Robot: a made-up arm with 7 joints.
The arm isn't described. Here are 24 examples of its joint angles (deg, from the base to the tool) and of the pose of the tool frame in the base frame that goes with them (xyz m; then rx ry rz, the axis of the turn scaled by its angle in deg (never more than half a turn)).
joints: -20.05 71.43 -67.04 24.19 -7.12 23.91 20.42
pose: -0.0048 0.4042 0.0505 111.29 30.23 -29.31
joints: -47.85 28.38 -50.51 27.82 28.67 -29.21 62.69
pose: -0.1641 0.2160 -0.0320 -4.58 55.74 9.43
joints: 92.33 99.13 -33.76 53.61 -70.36 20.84 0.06
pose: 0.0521 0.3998 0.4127 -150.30 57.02 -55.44
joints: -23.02 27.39 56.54 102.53 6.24 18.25 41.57
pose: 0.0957 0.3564 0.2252 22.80 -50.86 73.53
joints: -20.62 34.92 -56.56 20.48 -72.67 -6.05 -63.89
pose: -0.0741 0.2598 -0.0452 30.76 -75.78 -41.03
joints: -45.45 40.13 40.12 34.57 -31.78 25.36 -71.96
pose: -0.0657 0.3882 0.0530 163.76 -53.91 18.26
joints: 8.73 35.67 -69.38 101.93 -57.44 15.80 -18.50
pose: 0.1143 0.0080 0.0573 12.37 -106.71 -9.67
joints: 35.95 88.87 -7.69 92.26 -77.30 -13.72 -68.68
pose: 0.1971 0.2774 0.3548 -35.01 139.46 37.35
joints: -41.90 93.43 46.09 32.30 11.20 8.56 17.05
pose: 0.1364 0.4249 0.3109 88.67 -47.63 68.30
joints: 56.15 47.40 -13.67 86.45 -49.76 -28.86 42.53
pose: 0.2343 0.2017 0.3621 60.38 -112.47 -20.81
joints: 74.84 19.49 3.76 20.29 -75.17 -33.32 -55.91
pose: 0.3091 0.2358 0.2358 25.61 -149.99 67.98
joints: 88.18 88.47 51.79 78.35 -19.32 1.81 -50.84
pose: -0.1646 0.3070 0.3864 1.65 48.16 -61.52
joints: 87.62 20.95 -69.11 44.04 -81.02 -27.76 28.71
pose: 0.3227 0.0854 0.2991 86.07 -96.35 -69.68
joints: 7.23 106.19 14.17 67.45 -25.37 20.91 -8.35
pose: 0.1845 0.3105 0.4028 127.38 -109.20 37.35
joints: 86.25 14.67 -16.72 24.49 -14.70 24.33 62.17
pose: 0.3404 0.2006 0.3447 4.16 -39.04 28.42
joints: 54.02 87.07 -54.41 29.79 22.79 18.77 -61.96
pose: 0.1421 0.4282 0.2598 -121.59 73.52 -84.64
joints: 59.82 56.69 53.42 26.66 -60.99 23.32 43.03
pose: 0.1143 0.4530 0.2531 37.33 -27.41 103.81
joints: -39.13 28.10 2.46 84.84 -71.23 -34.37 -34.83
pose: 0.0670 0.2162 0.0080 24.87 -94.26 4.82
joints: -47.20 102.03 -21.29 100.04 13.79 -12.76 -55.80
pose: 0.1087 0.2360 0.0737 40.63 -81.58 21.43
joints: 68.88 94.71 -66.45 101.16 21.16 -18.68 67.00
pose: 0.2254 0.2364 0.3038 26.46 -52.22 -28.44
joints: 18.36 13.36 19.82 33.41 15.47 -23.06 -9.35
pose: 0.1879 0.2556 0.0231 9.26 -41.70 118.20
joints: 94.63 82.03 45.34 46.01 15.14 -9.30 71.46
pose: -0.1140 0.4252 0.3408 -16.02 -146.53 68.40
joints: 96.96 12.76 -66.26 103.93 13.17 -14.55 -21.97
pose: 0.1237 -0.0433 0.3783 -75.85 -120.08 -4.65
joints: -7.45 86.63 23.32 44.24 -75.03 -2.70 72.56
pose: 0.1581 0.4192 0.2864 111.41 21.41 1.37
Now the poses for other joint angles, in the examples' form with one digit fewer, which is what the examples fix.
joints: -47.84 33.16 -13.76 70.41 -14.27 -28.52 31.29
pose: 0.001 0.210 -0.026 9.0 -9.9 3.7
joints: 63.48 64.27 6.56 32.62 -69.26 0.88 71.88
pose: 0.169 0.419 0.320 71.9 -19.5 42.5
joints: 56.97 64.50 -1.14 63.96 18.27 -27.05 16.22
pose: 0.169 0.339 0.378 0.9 -128.5 56.6
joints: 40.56 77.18 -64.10 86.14 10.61 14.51 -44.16
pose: 0.236 0.224 0.155 63.0 -101.8 47.0
